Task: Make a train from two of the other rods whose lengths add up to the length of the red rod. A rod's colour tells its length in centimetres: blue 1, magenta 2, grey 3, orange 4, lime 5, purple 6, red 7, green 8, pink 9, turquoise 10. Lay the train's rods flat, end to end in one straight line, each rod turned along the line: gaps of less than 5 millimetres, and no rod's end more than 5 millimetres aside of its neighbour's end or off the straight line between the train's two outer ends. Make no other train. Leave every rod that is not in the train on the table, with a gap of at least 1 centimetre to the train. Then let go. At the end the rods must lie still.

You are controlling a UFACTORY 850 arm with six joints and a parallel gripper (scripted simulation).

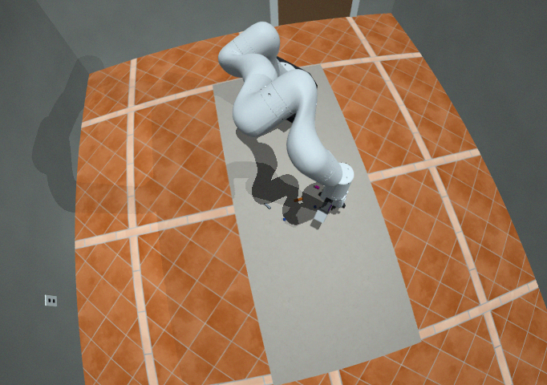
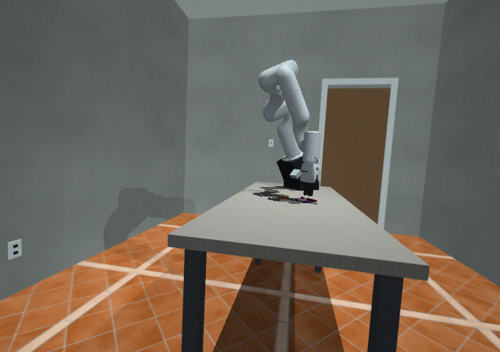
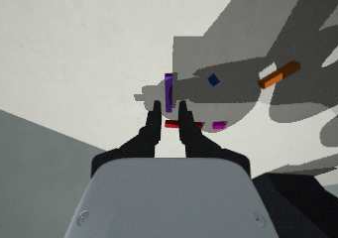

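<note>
Now: the purple rod 50 mm below my hand. Round my hand: red rod: 60 mm behind, 30 mm to the left, 50 mm below; then magenta rod: 110 mm behind, 10 mm to the right, 50 mm below; then orange rod: 90 mm behind, 110 mm to the right, 50 mm below.
</note>
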